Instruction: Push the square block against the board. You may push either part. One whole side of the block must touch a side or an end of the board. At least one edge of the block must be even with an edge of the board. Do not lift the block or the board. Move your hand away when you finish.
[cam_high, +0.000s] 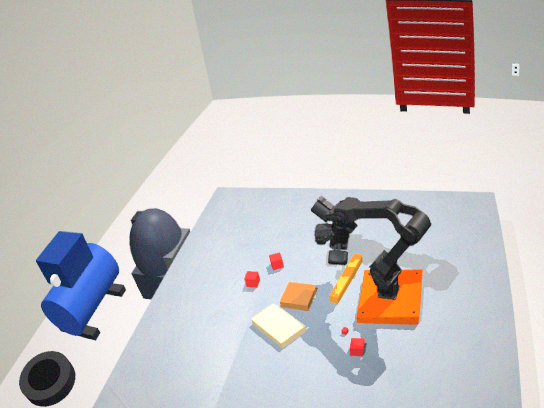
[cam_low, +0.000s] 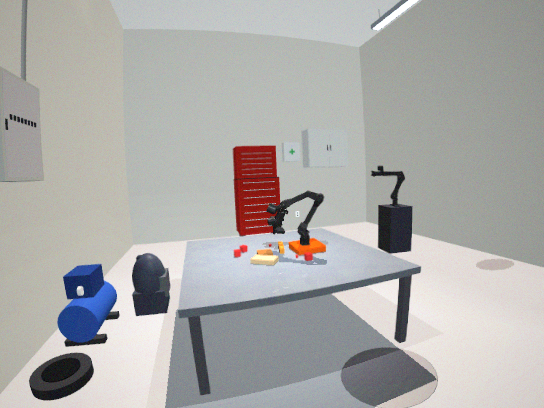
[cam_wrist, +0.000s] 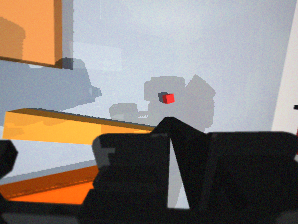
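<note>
Right now my gripper tip is 9 cm short of the square block, 17 cm to the right of it and 9 cm above it. Round my gripper tip: cream board (10 cm ahead, 31 cm to the left, 9 cm below); narrow yellow bar (4 cm behind, 5 cm to the left, 9 cm below).
</note>
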